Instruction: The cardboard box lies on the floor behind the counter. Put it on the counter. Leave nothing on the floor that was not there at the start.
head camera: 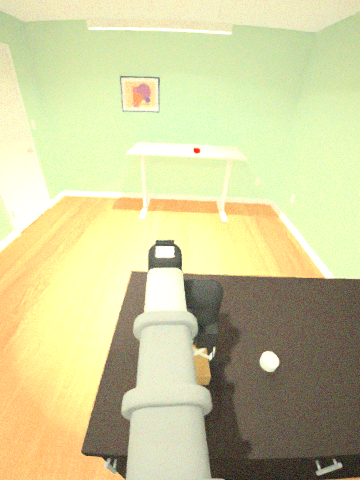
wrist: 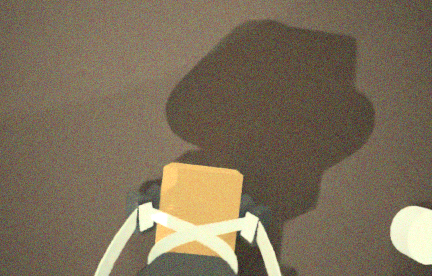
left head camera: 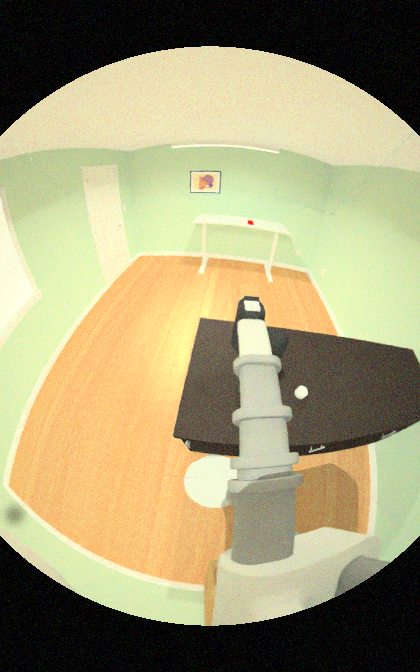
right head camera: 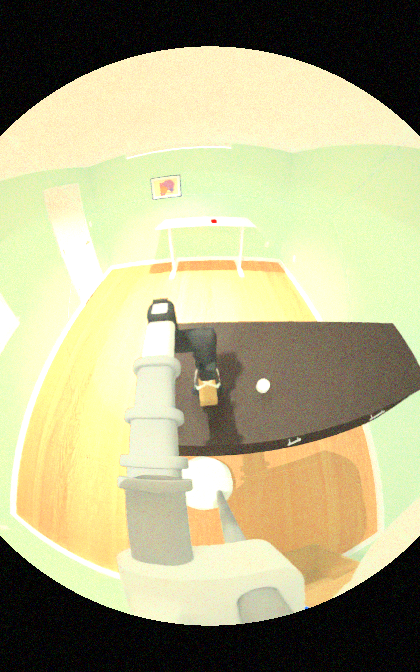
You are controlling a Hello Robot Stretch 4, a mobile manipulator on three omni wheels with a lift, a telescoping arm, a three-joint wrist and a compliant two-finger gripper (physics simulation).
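Places are measured from the robot's base along level axes (x ahead, y left, z up), in millimetres.
Pixels of known places: gripper, fingertip midpoint: [head camera: 195, 365] [wrist: 199, 205].
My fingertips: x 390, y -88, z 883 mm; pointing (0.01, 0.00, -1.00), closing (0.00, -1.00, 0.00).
Note:
For each thing: its middle in the pictures, then the offset to it from my fingertips. Level surfaces: height alone.
- cardboard box, body centre: [wrist: 197, 221] [head camera: 196, 364] 0 mm left, 8 mm back, 24 mm up
- dark brown counter, surface height: 1 mm down
- white cylinder, body centre: [wrist: 421, 234] [head camera: 269, 361] 217 mm right, 7 mm back, 11 mm up
- white table, surface height: 39 mm up
The cardboard box [head camera: 202, 370] [right head camera: 208, 397] [wrist: 200, 195] is a small tan block. My gripper [head camera: 204, 353] [right head camera: 207, 385] [wrist: 199, 205] is shut on it, with one finger on each side. The box is over the left part of the dark brown counter [head camera: 300, 320] [left head camera: 350, 375] [right head camera: 310, 355] [wrist: 60, 125]. A large shadow of the wrist and gripper falls on the counter top. Whether the underside of the box touches the counter cannot be told. In the left head view the arm hides the box and the fingers.
A white cylinder [head camera: 269, 361] [left head camera: 301, 392] [right head camera: 263, 385] [wrist: 415, 234] stands on the counter, right of the box. A white table [head camera: 170, 150] with a red object [head camera: 197, 150] stands by the far wall. A white disc [left head camera: 205, 481] [right head camera: 210, 480] shows near the counter's front edge.

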